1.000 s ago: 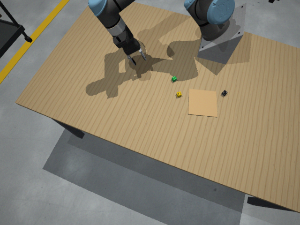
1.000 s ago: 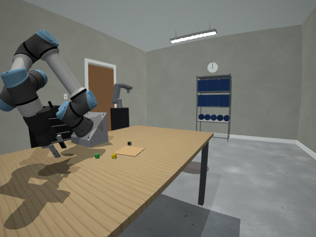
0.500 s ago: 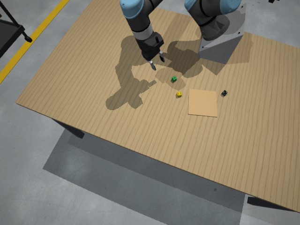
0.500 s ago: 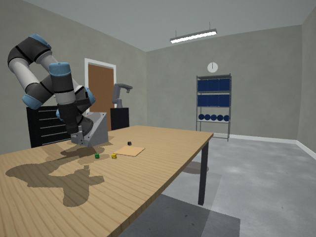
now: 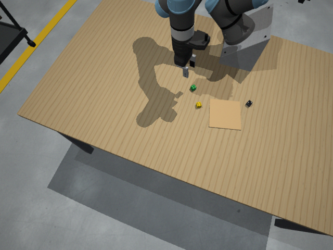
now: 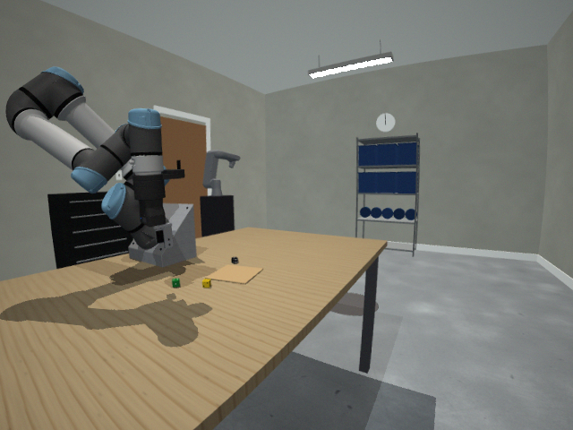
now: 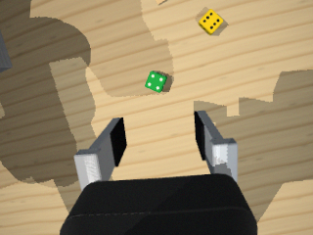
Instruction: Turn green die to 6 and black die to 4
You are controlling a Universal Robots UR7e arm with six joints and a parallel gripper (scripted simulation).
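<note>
The green die is 1 cm behind my hand, 3 cm to the left of it and 14 cm below it. Round my hand: yellow die 7 cm ahead, 8 cm to the left, 14 cm below; then black die 30 cm to the left, 14 cm below; then tan mat 8 cm ahead, 20 cm to the left, 15 cm below.
</note>
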